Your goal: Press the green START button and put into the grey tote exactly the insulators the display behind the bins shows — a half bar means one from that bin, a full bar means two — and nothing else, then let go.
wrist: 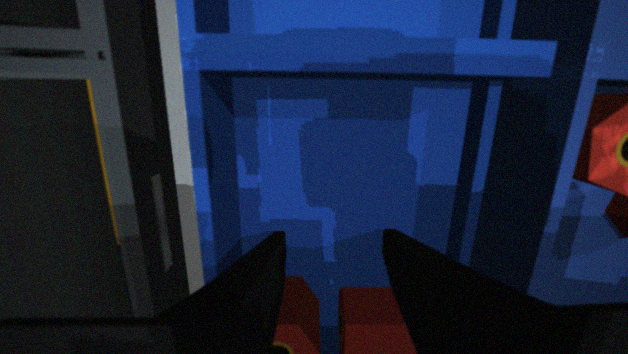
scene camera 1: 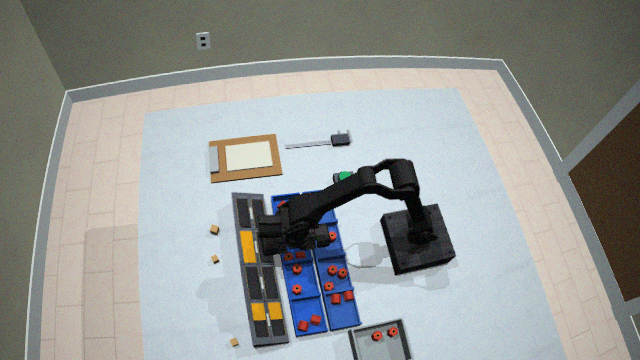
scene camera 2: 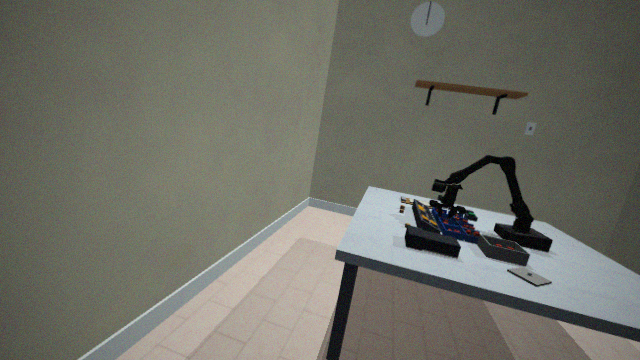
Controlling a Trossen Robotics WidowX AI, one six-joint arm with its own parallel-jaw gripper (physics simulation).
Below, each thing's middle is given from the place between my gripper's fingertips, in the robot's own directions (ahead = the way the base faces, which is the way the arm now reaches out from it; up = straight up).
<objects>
My hand is 34 cm to the left of the brown board with cream pad (scene camera 1: 250, 157) and 12 cm short of it.
</objects>
